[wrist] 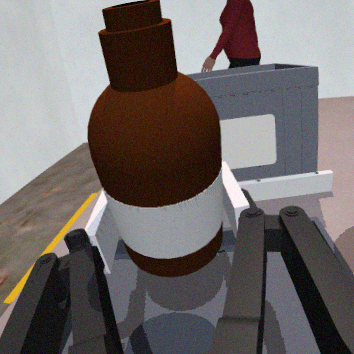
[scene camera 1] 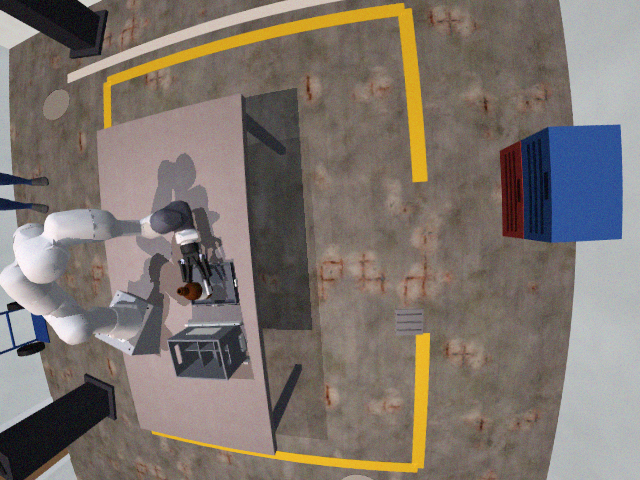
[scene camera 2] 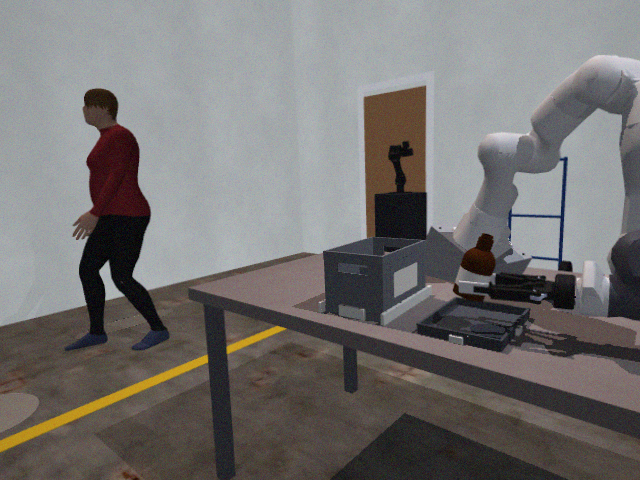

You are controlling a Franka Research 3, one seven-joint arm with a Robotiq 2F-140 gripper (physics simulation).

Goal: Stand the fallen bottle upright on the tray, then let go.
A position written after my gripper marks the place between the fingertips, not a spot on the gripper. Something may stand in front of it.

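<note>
Brown bottle [scene camera 2: 478, 263] visible; the wrist view also shows the bottle [wrist: 153, 133]. My gripper [scene camera 2: 463, 281] is visible as well, with scene camera 1 showing the gripper [scene camera 1: 202, 295] and the wrist view likewise showing the gripper [wrist: 167, 190].
</note>
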